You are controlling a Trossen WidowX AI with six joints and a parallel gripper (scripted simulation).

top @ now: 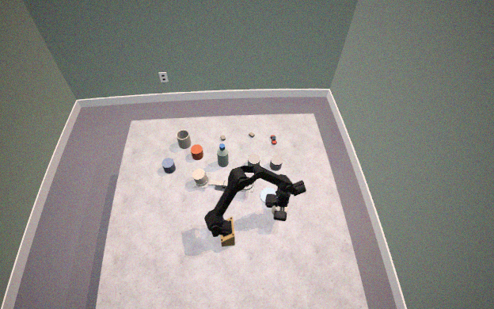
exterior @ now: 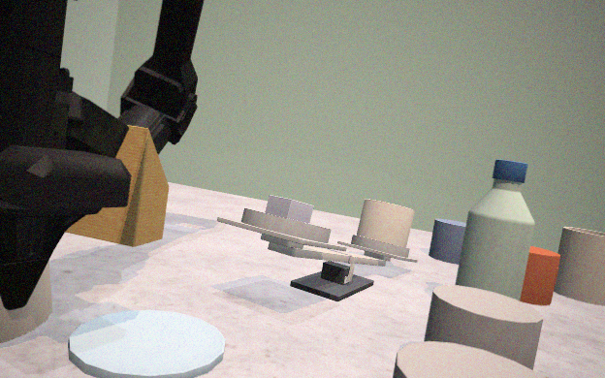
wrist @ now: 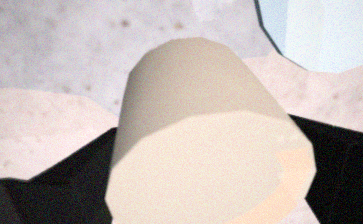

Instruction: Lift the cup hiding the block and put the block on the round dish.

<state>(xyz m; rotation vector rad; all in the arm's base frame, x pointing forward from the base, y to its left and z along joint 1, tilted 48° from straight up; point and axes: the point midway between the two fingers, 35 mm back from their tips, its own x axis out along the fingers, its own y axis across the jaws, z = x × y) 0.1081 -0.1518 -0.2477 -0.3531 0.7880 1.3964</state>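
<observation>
My gripper tip is now 2 cm to the left of the beige cup and 1 cm below it. Also, from my gripper tip: balance beam (19 cm ahead, 28 cm to the left, 1 cm above); then pale blue round dish (10 cm ahead, 4 cm to the left, 2 cm below); then pale grey block (15 cm ahead, 16 cm to the left, 6 cm above).
</observation>
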